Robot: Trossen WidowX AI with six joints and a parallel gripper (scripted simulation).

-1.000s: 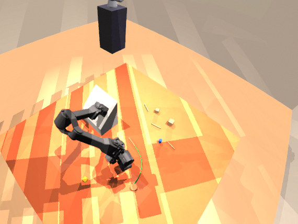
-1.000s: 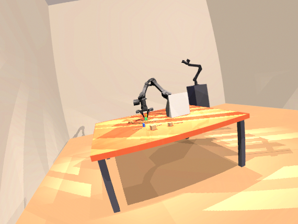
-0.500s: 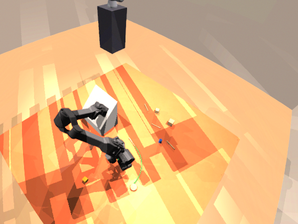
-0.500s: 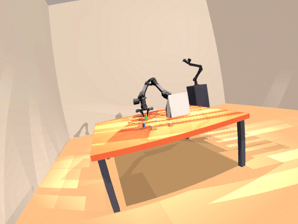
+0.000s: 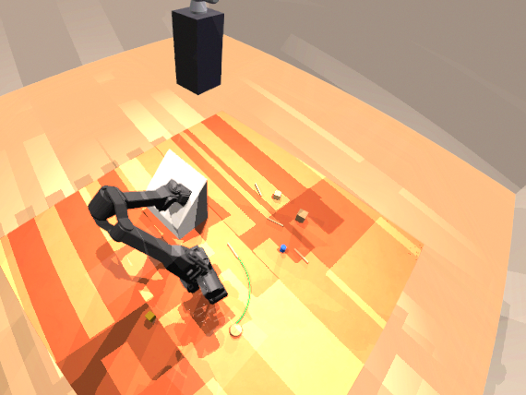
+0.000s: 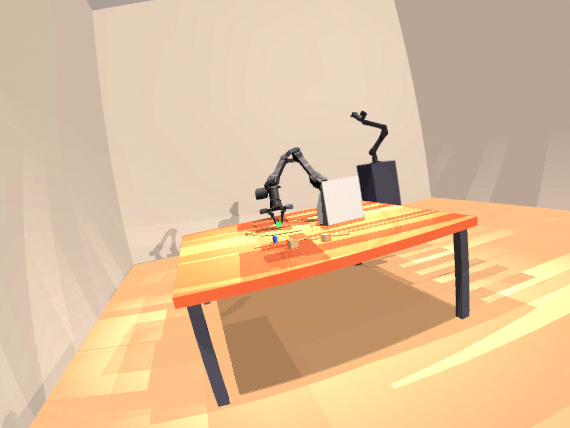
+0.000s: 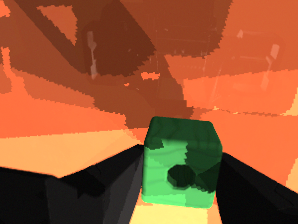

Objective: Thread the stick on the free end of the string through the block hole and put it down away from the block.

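Now: the thin wooden stick 20 mm behind my gripper tip, 150 mm to the left of it and 30 mm below it. The rest, counted from my gripper tip: yellow cube (70 mm behind, 220 mm to the right, 20 mm below); green block (right at my gripper tip); round wooden button (170 mm ahead, 60 mm to the right, 20 mm below).
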